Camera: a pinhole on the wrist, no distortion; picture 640 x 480 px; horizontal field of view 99.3 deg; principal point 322.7 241.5 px. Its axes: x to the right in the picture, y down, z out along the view. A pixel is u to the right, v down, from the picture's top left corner.
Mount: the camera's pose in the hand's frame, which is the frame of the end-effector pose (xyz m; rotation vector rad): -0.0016 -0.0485 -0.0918 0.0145 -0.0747 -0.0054
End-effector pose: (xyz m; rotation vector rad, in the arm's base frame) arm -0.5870 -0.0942 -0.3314 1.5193 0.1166 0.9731
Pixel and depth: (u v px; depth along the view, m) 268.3 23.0 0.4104
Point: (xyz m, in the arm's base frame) -0.2953 -0.3115 -0.6810
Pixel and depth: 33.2 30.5 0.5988
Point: -0.5066 -0.7280 -1.0607
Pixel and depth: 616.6 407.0 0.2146
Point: -0.3980 -0.0950 -0.1410
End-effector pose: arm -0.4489 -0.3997 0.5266 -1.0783 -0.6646 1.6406
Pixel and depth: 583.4 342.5 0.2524
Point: -0.6444 -0.1902 0.5005
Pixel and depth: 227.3 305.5 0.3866
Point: -0.7064 -0.5448 0.6768
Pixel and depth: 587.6 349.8 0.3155
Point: -0.7238 -0.1378 0.4856
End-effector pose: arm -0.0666 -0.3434 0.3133 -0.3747 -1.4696 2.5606
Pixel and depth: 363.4 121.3 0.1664
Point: -0.0965 -0.3397 0.4559
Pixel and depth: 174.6 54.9 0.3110
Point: 0.0642 -0.4286 0.6669
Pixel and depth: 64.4 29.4 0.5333
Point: 0.3485 -0.5795 0.9841
